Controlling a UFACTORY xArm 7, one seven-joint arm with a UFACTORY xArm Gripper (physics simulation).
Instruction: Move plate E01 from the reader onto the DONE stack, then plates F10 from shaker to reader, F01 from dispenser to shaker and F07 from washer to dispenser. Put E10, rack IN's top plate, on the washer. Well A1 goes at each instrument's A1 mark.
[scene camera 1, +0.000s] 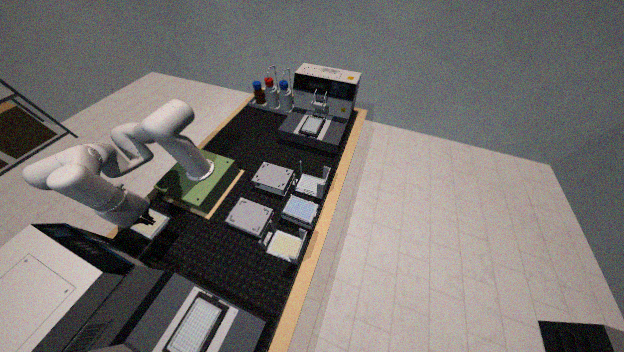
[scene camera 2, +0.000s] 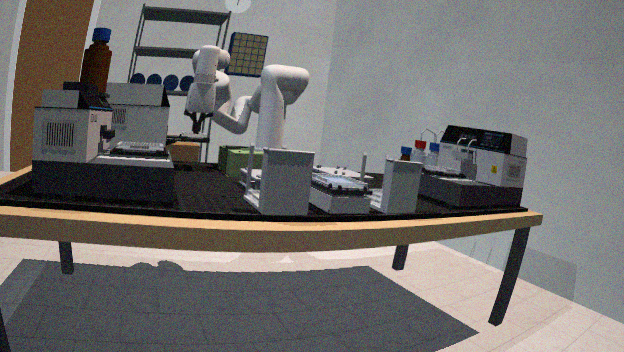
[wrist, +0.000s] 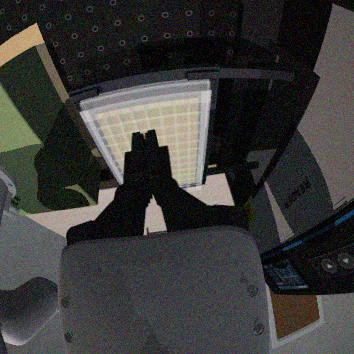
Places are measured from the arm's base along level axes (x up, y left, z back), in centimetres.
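Pixels of known places: gripper, fingertip midpoint: (scene camera 1: 151, 222) (scene camera 2: 195, 133) (wrist: 147, 143); arm's base, link origin: (scene camera 1: 201, 170).
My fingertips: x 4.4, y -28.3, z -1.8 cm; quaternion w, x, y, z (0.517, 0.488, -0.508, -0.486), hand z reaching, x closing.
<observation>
For each thing: its top centre in the pictures, then the offset to it from my fingertips. "pt": a spot on its surface instead.
- plate with yellow wells, top centre: (wrist: 156, 161) (scene camera 2: 194, 133) (scene camera 1: 146, 221) dx +0.1, dy -0.2, dz +2.1 cm
- dark tray, surface spot: (wrist: 250, 74) pt dx -1.9, dy -8.4, dz -3.5 cm
- reader, surface spot: (wrist: 317, 192) pt dx +6.3, dy -11.2, dz +0.5 cm
- blue-welled plate, top centre: (scene camera 2: 338, 178) (scene camera 1: 300, 207) dx -5.2, dy +24.8, dz -49.7 cm
- yellow-welled plate, top centre: (scene camera 1: 286, 245) dx -9.8, dy +9.8, dz -48.8 cm
- dark control screen, surface spot: (wrist: 305, 260) pt dx +10.6, dy -11.9, dz +6.1 cm
My gripper (scene camera 1: 152, 218) (scene camera 2: 196, 131) (wrist: 147, 143) is shut, with its fingertips together over a plate with yellow wells (scene camera 1: 157, 226) (wrist: 186, 122). Nothing shows between them; whether they touch the plate is hard to tell. The plate lies on a dark tray (wrist: 250, 74) beside the reader (wrist: 317, 192). A blue-welled plate (scene camera 1: 301, 207) (scene camera 2: 340, 181) sits on a low device between two upright racks. A yellow-welled plate (scene camera 1: 285, 246) lies in the near rack. Pale plates lie on the near instrument (scene camera 1: 196, 322) (scene camera 2: 140, 146) and the far instrument (scene camera 1: 312, 125). Plate labels are unreadable.
Two grey platforms (scene camera 1: 274, 176) (scene camera 1: 250, 215) stand beside the racks. The arm's green base (scene camera 1: 215, 182) (scene camera 2: 237, 161) is close to the tray. Capped bottles (scene camera 1: 270, 95) stand at the far end. A dark control screen (wrist: 305, 260) is near my wrist.
</observation>
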